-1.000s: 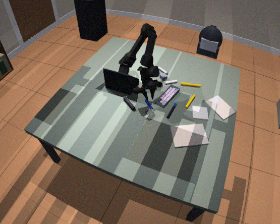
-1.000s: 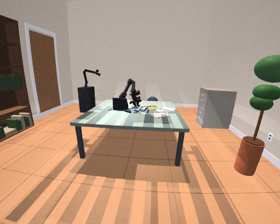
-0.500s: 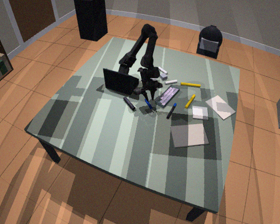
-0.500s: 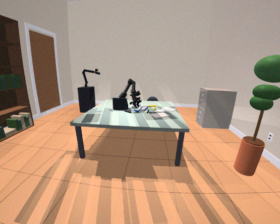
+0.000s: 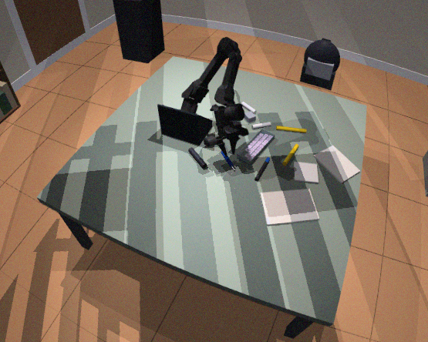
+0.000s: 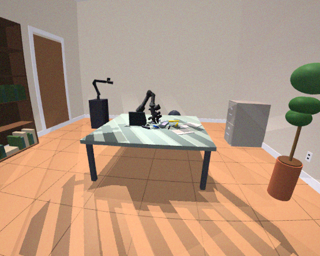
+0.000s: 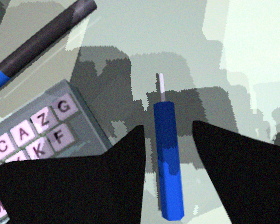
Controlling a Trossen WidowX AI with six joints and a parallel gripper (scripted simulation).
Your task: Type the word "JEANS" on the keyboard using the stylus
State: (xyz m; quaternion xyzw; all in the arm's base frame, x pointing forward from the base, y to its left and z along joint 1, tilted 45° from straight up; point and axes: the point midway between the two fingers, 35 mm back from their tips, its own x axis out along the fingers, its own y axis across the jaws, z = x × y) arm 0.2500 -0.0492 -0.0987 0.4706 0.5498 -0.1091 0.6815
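Right now the blue stylus is 10 mm ahead of my gripper tip, 10 mm to the right of it and 40 mm below it. Also, from my gripper tip: blue-capped black pen: 150 mm ahead, 50 mm to the left, 40 mm below; then grey stylus tip: 30 mm ahead, 30 mm to the right, 40 mm below.
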